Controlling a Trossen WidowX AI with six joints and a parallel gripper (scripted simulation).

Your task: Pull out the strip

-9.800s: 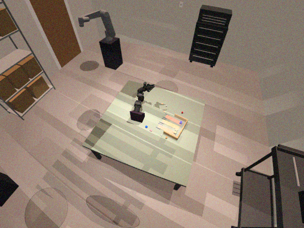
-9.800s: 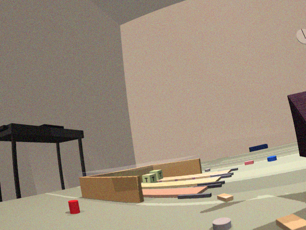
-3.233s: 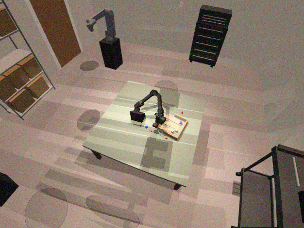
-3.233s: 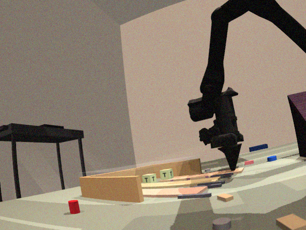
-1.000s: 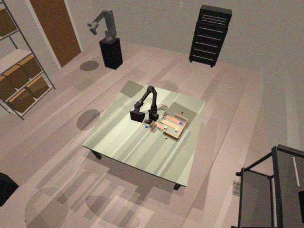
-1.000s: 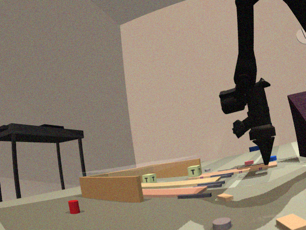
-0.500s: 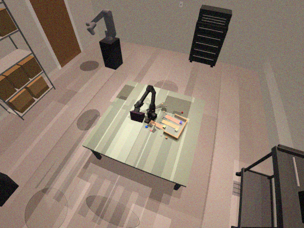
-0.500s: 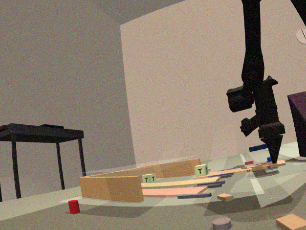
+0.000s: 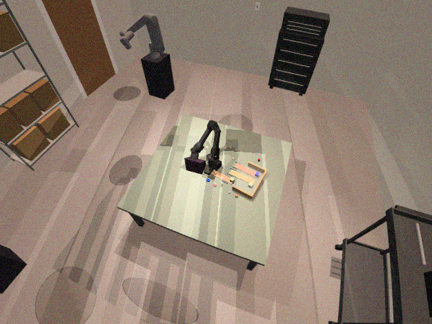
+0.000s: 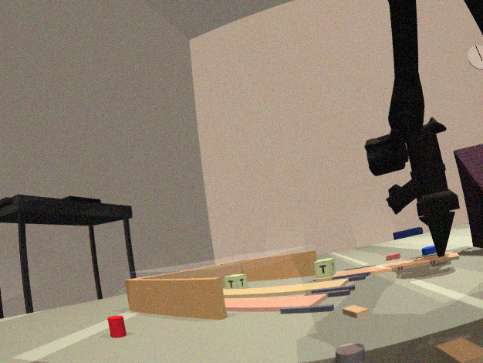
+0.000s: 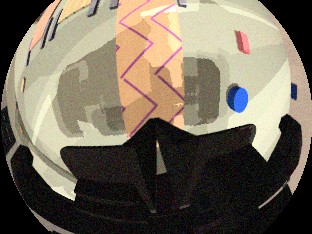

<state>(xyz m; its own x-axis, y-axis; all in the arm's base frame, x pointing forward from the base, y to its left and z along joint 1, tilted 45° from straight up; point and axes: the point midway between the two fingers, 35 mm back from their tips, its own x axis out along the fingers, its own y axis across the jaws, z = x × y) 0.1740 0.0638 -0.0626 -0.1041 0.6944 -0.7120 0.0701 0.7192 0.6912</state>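
Now: gripper tip 10 cm to the left of the blue disc and 1 cm short of it. Also, from my gripper tip: tan tile (24 cm to the left, 12 cm ahead); red cylinder (36 cm ahead, 32 cm to the left, 1 cm above).
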